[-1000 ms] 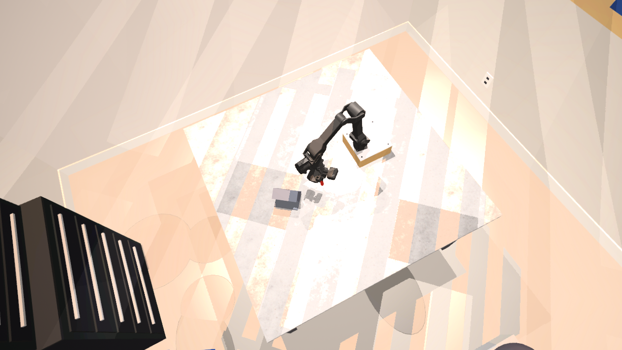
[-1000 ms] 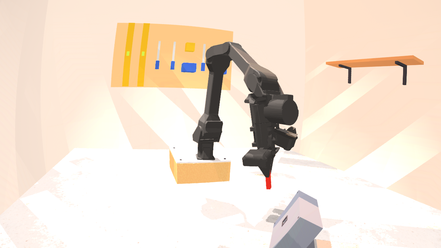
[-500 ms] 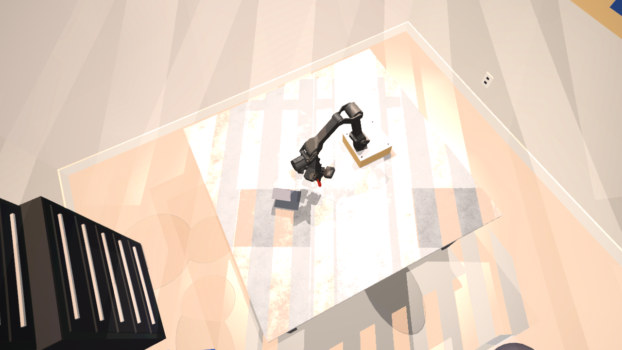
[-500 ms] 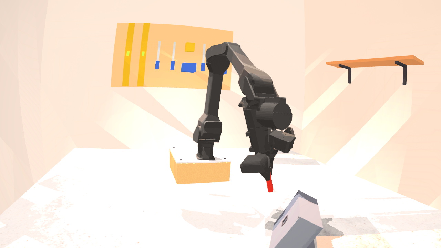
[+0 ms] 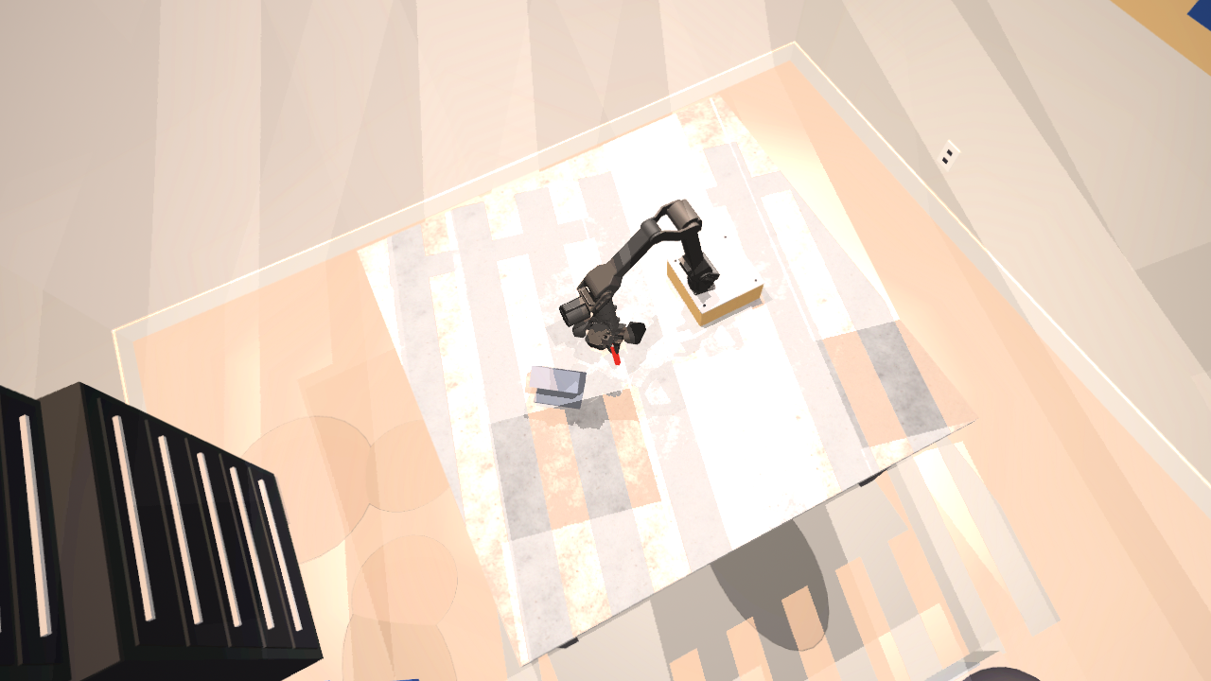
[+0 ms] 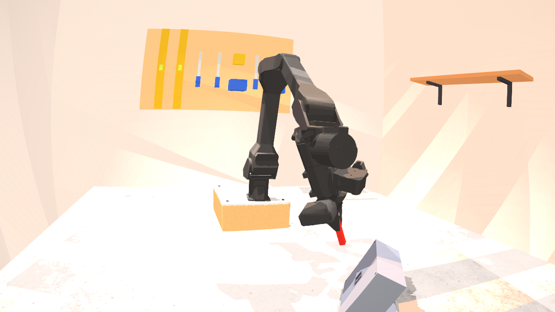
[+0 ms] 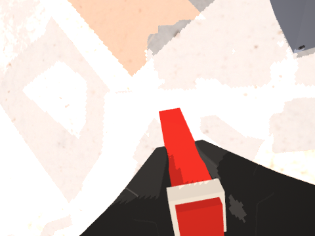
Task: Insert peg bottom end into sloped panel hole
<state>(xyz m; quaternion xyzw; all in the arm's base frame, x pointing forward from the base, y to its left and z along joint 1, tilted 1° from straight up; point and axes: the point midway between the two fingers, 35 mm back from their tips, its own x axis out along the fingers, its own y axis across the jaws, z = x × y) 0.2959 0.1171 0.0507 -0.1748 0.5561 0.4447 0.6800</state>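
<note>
My gripper tip is now 160 mm short of the sloped panel and 40 mm above it. The rest, counted from my gripper tip: red square peg (10 mm to the right, 20 mm above).
</note>
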